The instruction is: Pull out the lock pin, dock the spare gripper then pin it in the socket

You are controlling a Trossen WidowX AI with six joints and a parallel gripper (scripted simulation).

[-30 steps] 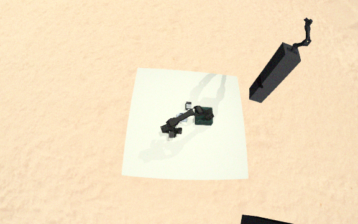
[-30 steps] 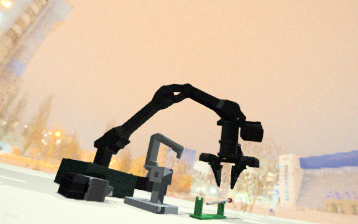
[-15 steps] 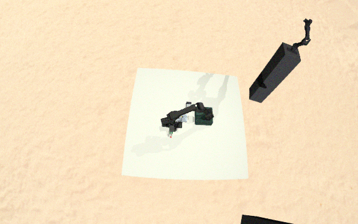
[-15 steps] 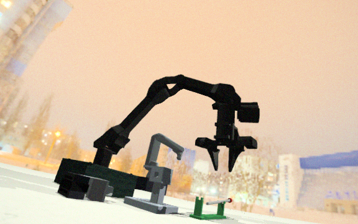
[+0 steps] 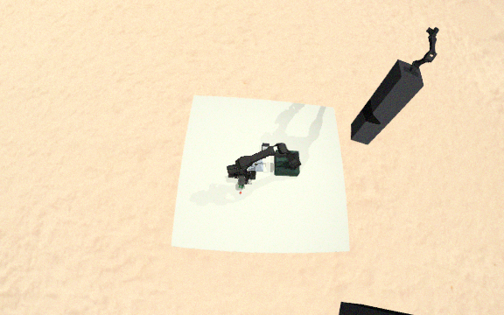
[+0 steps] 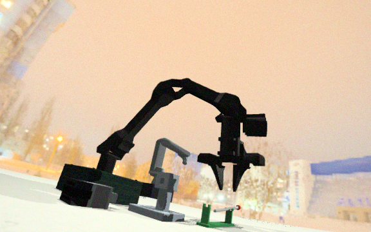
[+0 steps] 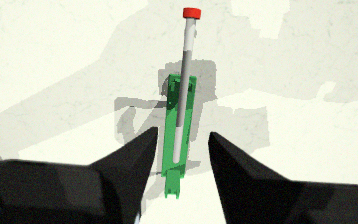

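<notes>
Right now my gripper tip is 60 mm above the green cradle and 30 mm to the left of it. Also, from my gripper tip: spare gripper 310 mm to the right, 120 mm behind, 70 mm below; grey mount 160 mm to the right, 70 mm behind, 30 mm below.
</notes>
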